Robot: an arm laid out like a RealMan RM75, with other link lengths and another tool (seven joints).
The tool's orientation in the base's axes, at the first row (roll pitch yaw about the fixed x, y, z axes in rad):
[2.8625 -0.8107 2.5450]
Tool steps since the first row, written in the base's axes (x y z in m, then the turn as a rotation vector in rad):
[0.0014 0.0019 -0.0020 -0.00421 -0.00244 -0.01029]
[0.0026 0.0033 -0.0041 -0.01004 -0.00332 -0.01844]
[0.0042 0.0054 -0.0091 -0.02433 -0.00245 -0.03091]
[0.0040 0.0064 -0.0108 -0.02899 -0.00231 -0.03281]
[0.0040 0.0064 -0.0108 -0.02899 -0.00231 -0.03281]
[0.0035 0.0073 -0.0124 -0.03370 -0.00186 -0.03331]
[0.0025 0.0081 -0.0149 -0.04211 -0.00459 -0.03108]
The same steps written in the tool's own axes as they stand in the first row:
[-0.0015 0.0019 0.0019 -0.00600 -0.00659 0.00708]
[-0.0032 0.0033 0.0037 -0.00893 -0.01285 0.01439]
[-0.0069 0.0049 0.0076 -0.00948 -0.02470 0.02921]
[-0.0076 0.0051 0.0094 -0.00815 -0.02825 0.03252]
[-0.0076 0.0051 0.0094 -0.00815 -0.02825 0.03252]
[-0.0082 0.0051 0.0113 -0.00565 -0.03136 0.03512]
[-0.0091 0.0045 0.0138 -0.00030 -0.03873 0.03550]

